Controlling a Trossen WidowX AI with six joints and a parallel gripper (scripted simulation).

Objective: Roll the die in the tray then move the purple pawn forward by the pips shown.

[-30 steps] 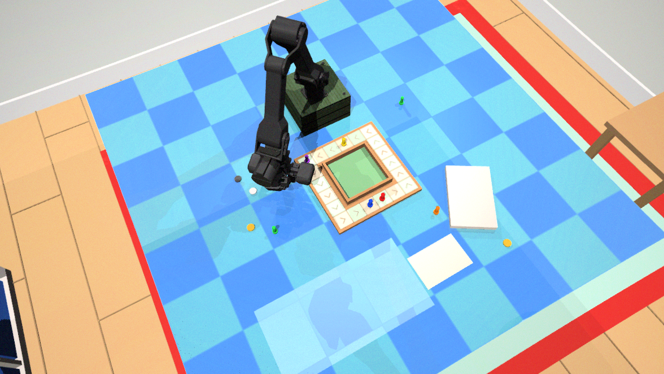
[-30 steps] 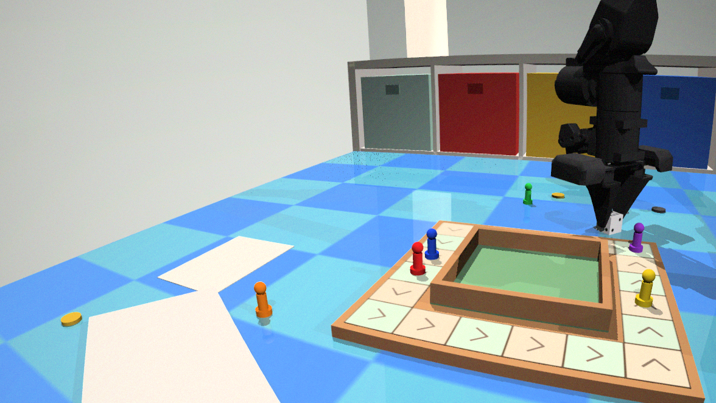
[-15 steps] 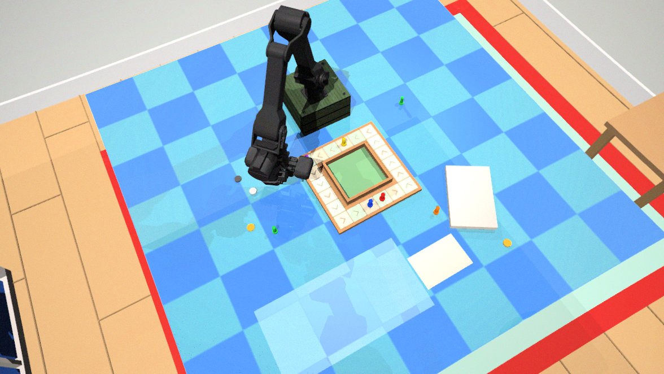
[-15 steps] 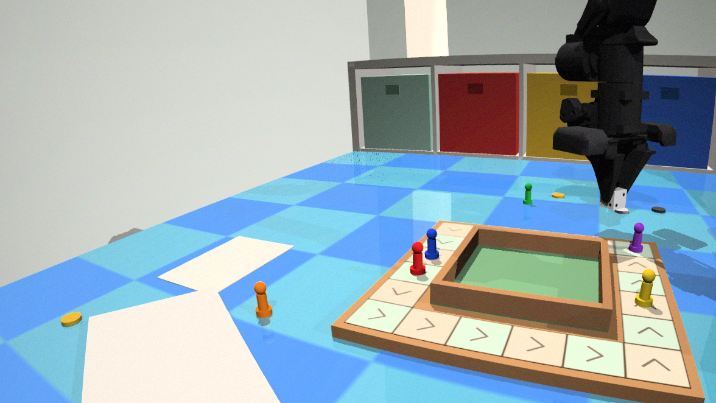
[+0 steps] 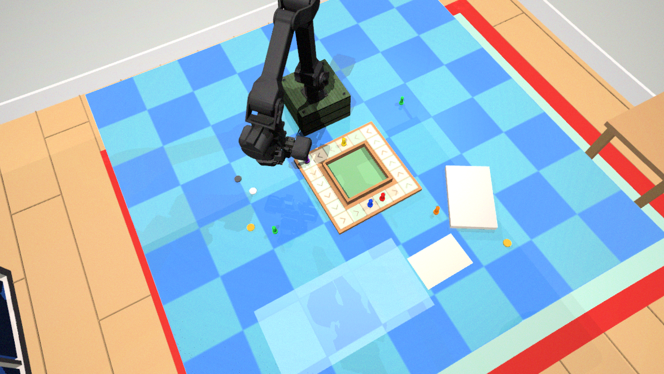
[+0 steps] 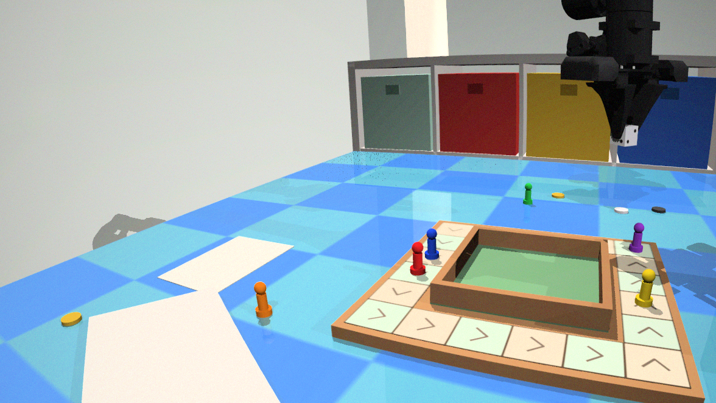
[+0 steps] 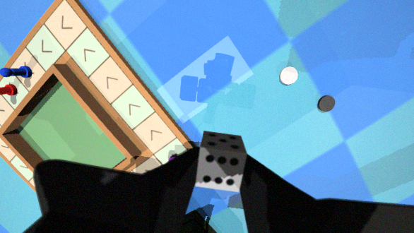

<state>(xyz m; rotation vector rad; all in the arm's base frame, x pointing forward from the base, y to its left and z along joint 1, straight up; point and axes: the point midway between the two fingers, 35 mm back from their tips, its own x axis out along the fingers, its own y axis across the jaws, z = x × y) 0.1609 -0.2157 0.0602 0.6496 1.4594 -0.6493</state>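
Right now the purple pawn is 10 cm below my gripper tip, 9 cm to the left of it and 1 cm behind it. From my gripper tip the other things lie so: yellow pawn: 22 cm to the left, 10 cm below; then white die: right at my gripper tip; then green tray: 19 cm to the left, 12 cm below, 11 cm ahead.
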